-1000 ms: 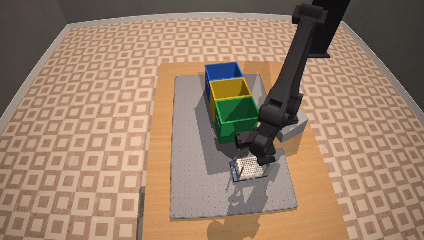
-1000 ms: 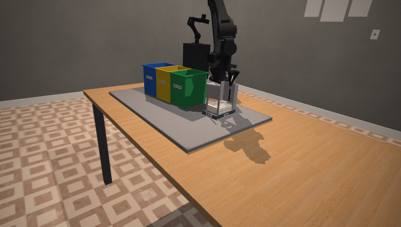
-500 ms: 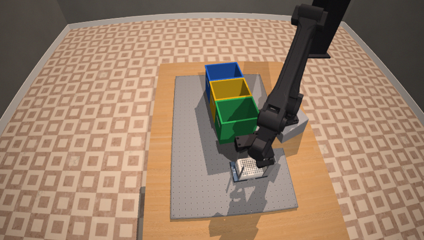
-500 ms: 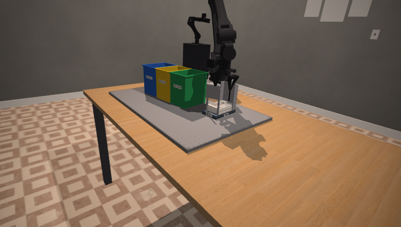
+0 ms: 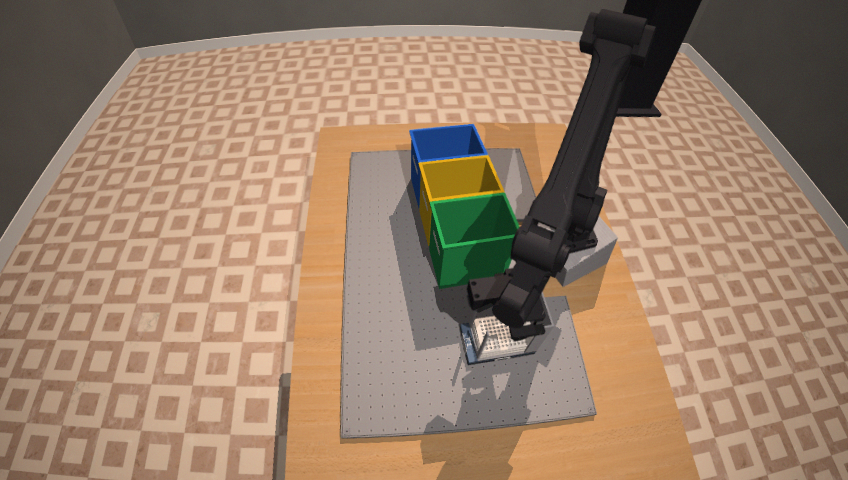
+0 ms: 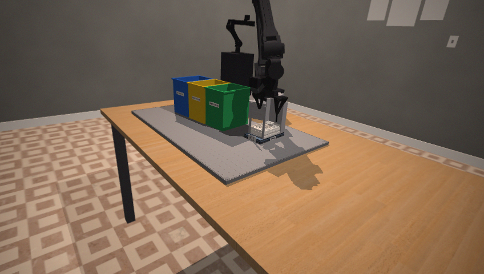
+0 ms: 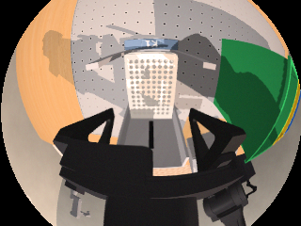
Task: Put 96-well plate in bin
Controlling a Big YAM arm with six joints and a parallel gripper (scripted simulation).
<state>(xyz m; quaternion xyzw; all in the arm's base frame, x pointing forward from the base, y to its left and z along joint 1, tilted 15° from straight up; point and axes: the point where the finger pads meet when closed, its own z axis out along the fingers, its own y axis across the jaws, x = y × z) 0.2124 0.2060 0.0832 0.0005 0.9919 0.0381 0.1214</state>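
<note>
Right now my hand is 80 mm above the white 96-well plate. The rest, counted from my hand: yellow bin: 350 mm to the right, 50 mm ahead, 30 mm below; blue bin: 480 mm to the right, 50 mm ahead, 30 mm below; green bin: 220 mm to the right, 40 mm ahead, 30 mm below.
</note>
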